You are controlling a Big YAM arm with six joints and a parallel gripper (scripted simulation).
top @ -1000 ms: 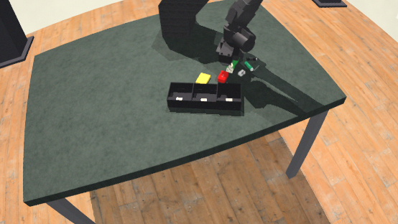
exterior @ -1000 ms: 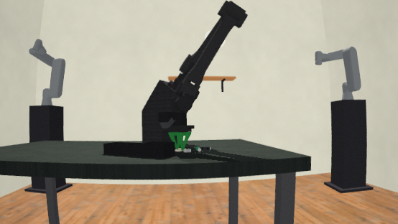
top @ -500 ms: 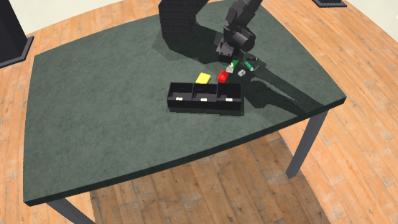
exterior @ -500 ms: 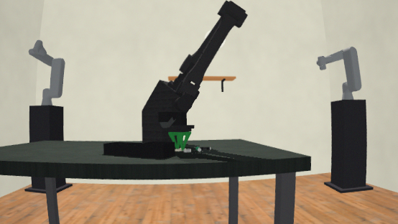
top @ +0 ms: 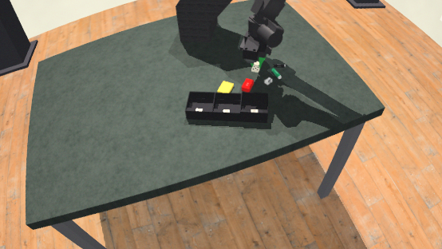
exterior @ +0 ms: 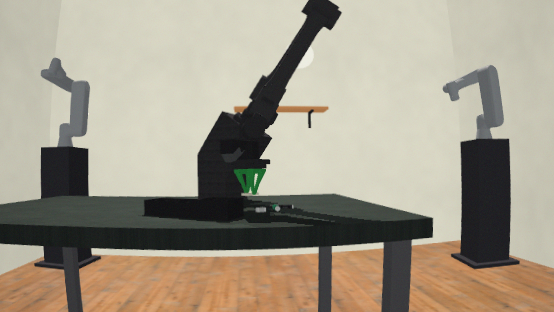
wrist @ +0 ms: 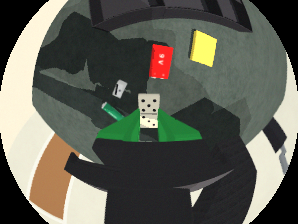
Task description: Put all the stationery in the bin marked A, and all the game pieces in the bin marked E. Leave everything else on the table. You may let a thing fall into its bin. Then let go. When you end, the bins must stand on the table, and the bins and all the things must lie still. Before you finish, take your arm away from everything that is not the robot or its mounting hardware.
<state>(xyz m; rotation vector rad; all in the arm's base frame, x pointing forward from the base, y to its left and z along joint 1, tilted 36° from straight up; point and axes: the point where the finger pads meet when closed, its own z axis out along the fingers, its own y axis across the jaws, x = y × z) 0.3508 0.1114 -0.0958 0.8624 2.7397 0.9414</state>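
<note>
Now: the yellow block 120 mm to the right of my hand, 50 mm below it and 40 mm ahead of it. Also, from my hand: grey piece: 40 mm to the left, 40 mm below, 40 mm ahead; then red block: 40 mm to the right, 40 mm below, 40 mm ahead; then white die: right at my hand.
</note>
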